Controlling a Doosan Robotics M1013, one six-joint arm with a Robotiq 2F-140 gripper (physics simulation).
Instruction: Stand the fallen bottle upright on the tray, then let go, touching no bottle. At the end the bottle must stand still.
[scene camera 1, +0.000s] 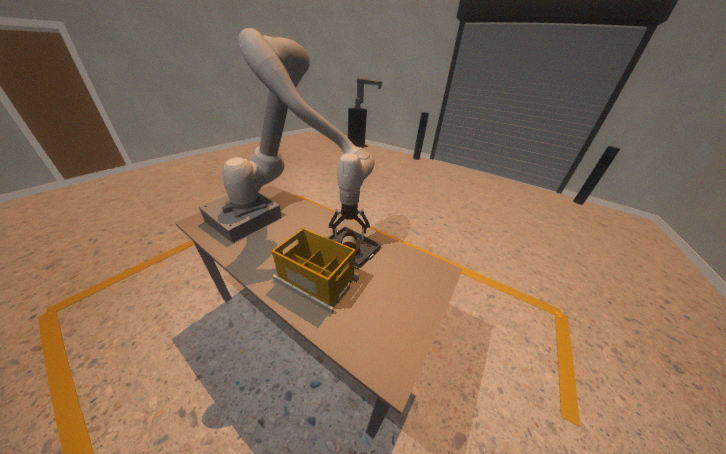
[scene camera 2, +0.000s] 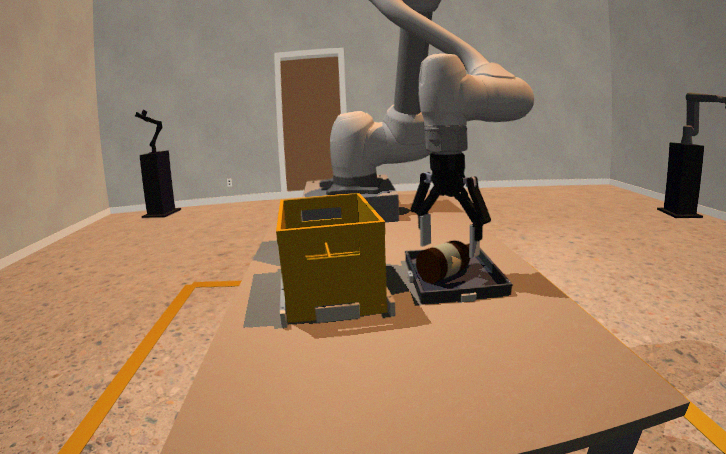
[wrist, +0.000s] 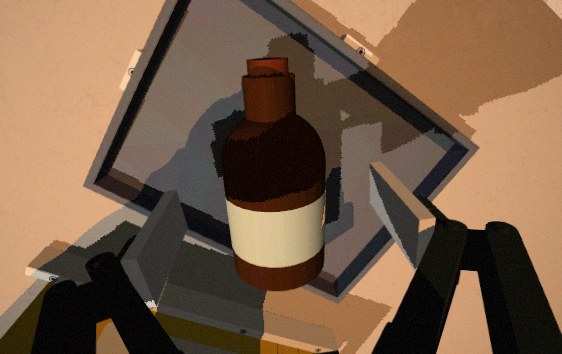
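Where they show: gripper, fingertip midpoint: (scene camera 1: 349, 238) (scene camera 2: 449, 250) (wrist: 275, 196); arm's base at its link origin: (scene camera 1: 246, 205) (scene camera 2: 355, 187).
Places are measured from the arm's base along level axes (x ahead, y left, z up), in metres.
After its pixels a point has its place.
A brown bottle (scene camera 1: 349, 241) @(y 0.269, x 0.620, z -0.021 m) (scene camera 2: 432, 265) @(y 0.258, x 0.645, z -0.049 m) (wrist: 274, 165) @(y 0.317, x 0.567, z -0.020 m) with a cream label lies on its side in the dark tray (scene camera 1: 368, 247) @(y 0.372, x 0.658, z -0.092 m) (scene camera 2: 444, 294) @(y 0.281, x 0.722, z -0.081 m) (wrist: 167, 107) @(y 0.280, x 0.494, z -0.092 m). In the wrist view its neck points up the picture, and its base overlaps the tray's rim on the crate side. My gripper (scene camera 1: 349, 233) @(y 0.297, x 0.587, z -0.036 m) (scene camera 2: 449, 244) @(y 0.297, x 0.587, z -0.036 m) (wrist: 275, 196) @(y 0.297, x 0.587, z -0.036 m) is open and points down over the bottle. One finger is on each side of the bottle, with a visible gap to both sides in the wrist view. In scene camera 2 the fingertips are around the height of the bottle's upper side.
A yellow crate (scene camera 1: 327, 288) @(y -0.005, x 0.815, z 0.028 m) (scene camera 2: 334, 281) @(y 0.084, x 0.792, z -0.023 m) with dividers stands close beside the tray, held by low grey brackets (scene camera 2: 337, 312) @(y 0.087, x 0.803, z -0.080 m). Both stand on the brown table (scene camera 1: 406, 310) @(y 0.221, x 1.025, z -0.098 m) (scene camera 2: 406, 380) @(y 0.219, x 0.981, z -0.097 m). The arm's base block (scene camera 1: 235, 222) @(y -0.106, x 0.125, z -0.010 m) (scene camera 2: 386, 207) @(y 0.117, x 0.112, z -0.048 m) is at the table's far end.
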